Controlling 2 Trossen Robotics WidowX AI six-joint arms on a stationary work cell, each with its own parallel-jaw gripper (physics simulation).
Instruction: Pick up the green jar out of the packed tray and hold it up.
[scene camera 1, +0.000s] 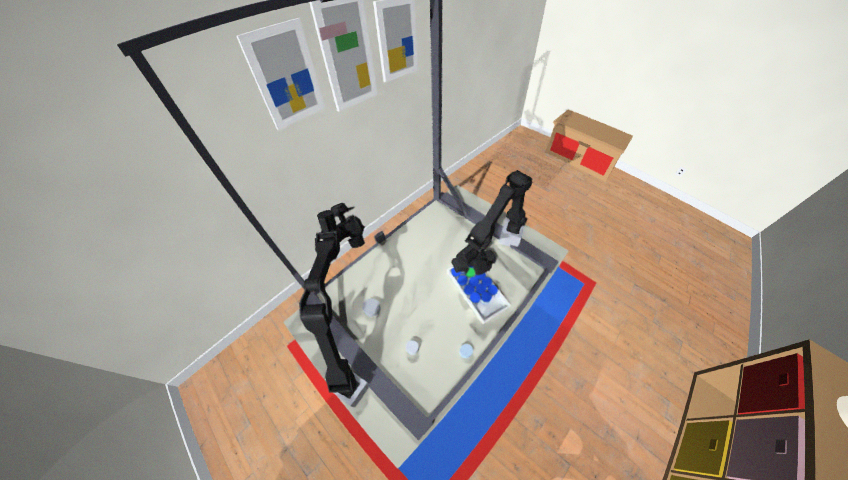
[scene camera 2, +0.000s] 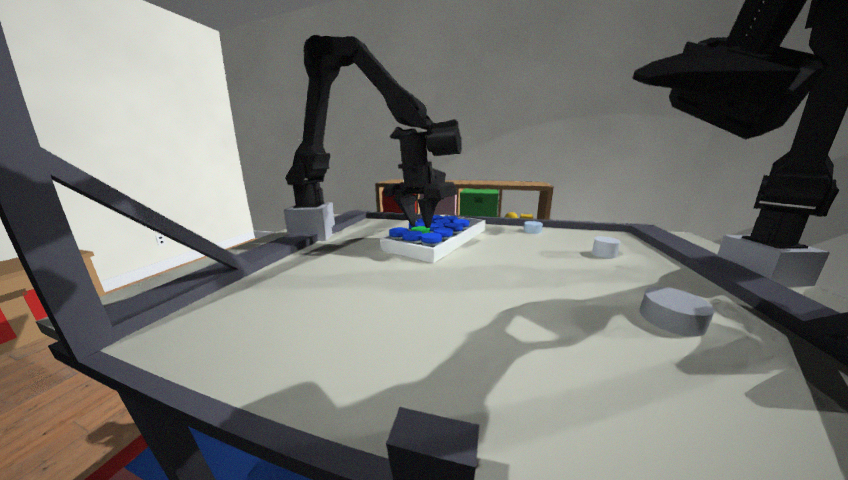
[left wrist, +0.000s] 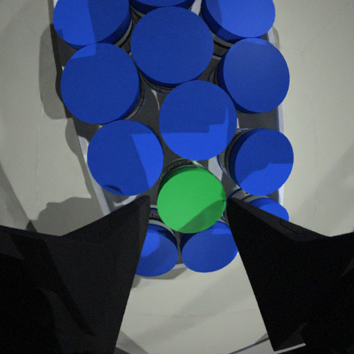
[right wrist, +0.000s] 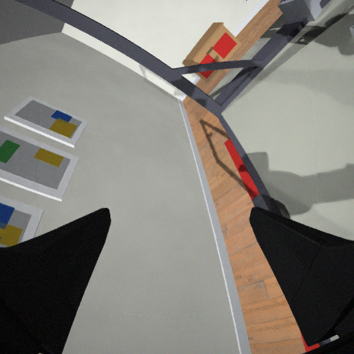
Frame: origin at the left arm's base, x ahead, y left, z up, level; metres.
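Seen in the pictures: left gripper, fingertip midpoint: (scene camera 1: 470, 271) (scene camera 2: 420, 226); right gripper, fingertip midpoint: (scene camera 1: 359, 216); left arm's base, link origin: (scene camera 1: 513, 228) (scene camera 2: 309, 205); right arm's base, link origin: (scene camera 1: 348, 386) (scene camera 2: 773, 242).
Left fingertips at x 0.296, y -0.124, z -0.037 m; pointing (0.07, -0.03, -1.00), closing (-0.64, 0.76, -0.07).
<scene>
Offsets run from my left fingertips to a thing's top centre.
The green jar {dx +0.000, dy -0.004, dz -0.004 m} (scene camera 1: 470, 272) (scene camera 2: 420, 229) (left wrist: 191, 200) stands upright in the white tray (scene camera 1: 493, 308) (scene camera 2: 408, 249), packed among several blue-lidded jars {dx +0.060, dy +0.067, dz -0.004 m} (scene camera 1: 483, 289) {dx +0.019, dy -0.063, dz -0.004 m} (scene camera 2: 430, 237) (left wrist: 198, 120). Its lid is about level with theirs in scene camera 2. My left gripper (scene camera 2: 420, 225) (left wrist: 188, 203) points down over it, open, one fingertip on each side of the green lid. In the left wrist view, the right fingertip is close to the lid's edge and a wider gap shows at the left one. Contact cannot be told. My right gripper (right wrist: 181, 215) is open and empty, raised away from the tray.
Blue jars surround the green one closely, some near the left fingertips. Three pale round pieces {dx +0.319, dy -0.342, dz -0.020 m} (scene camera 1: 371, 307) {dx +0.404, dy -0.103, dz -0.015 m} (scene camera 1: 412, 347) {dx +0.332, dy +0.098, dz -0.026 m} (scene camera 1: 466, 350) stand apart on the table. A dark block {dx -0.023, dy -0.490, dz +0.007 m} (scene camera 1: 380, 237) (scene camera 2: 433, 443) is at the table edge. A dark frame post (scene camera 1: 436, 101) rises at one corner.
</scene>
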